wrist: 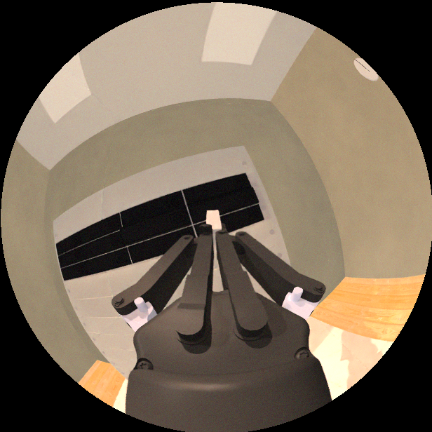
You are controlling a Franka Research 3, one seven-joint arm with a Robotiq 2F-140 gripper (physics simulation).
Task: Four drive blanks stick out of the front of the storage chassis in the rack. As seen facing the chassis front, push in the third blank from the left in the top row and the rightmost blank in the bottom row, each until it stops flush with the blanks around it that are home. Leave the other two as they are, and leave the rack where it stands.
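The storage chassis (155, 215) is a black band across the rack (150, 182), tilted in the wrist view. Thin pale seams divide its dark blanks. One lengthwise seam at the left stops at a short upright seam, and the right end has a small step in its edge. Which blanks stick out, and how far, I cannot tell in the black. My gripper (212, 219) is shut and empty, its pale tips together in front of the chassis's lower right part. Whether the tips touch a blank I cannot tell. The fingers hide part of the lower edge.
Pale grey rack panels (95, 300) lie above and below the black band, with a narrow side strip at the right. Olive-grey walls (320, 200) stand around the rack. Wooden floor (370, 305) shows at the lower right and lower left. A round white fixture (366, 69) is at the upper right.
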